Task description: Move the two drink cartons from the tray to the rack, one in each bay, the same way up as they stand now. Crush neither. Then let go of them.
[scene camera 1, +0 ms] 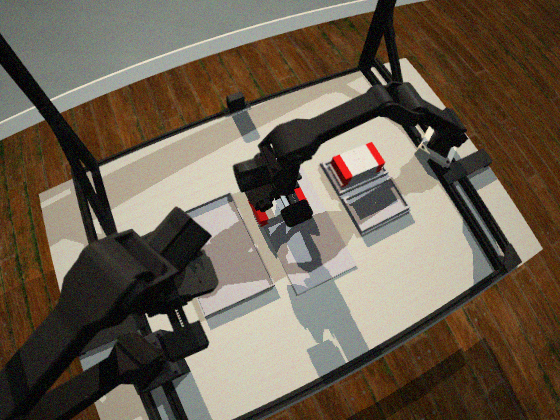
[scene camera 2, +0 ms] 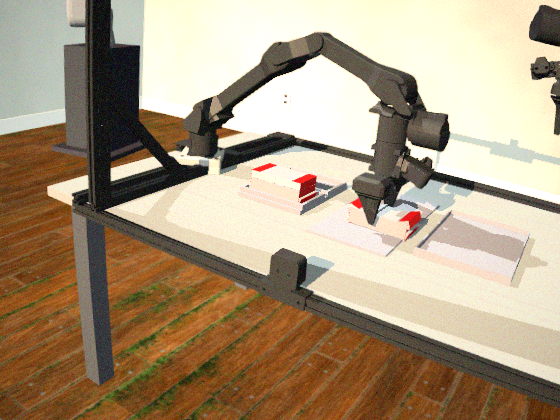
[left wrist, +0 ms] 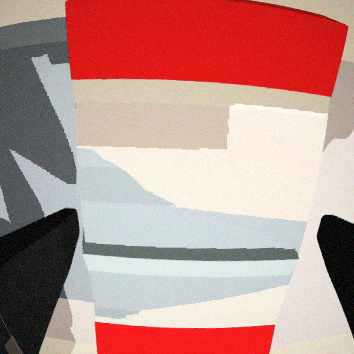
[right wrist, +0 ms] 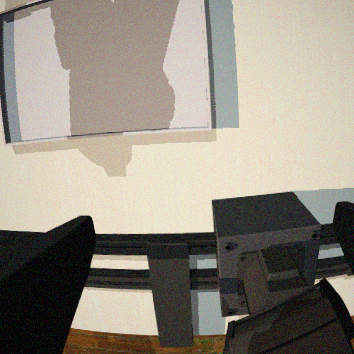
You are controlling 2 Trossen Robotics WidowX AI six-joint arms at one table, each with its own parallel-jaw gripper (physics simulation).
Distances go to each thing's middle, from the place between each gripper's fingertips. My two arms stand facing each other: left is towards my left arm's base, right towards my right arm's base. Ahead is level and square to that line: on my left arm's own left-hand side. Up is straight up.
Now: right hand 310 mm to the right of the pale flat mat (scene camera 1: 312, 252), 230 mm above it and 50 mm past it.
The pale flat mat is 5 cm ahead of my left hand, 1 cm to the left of it and 2 cm below it.
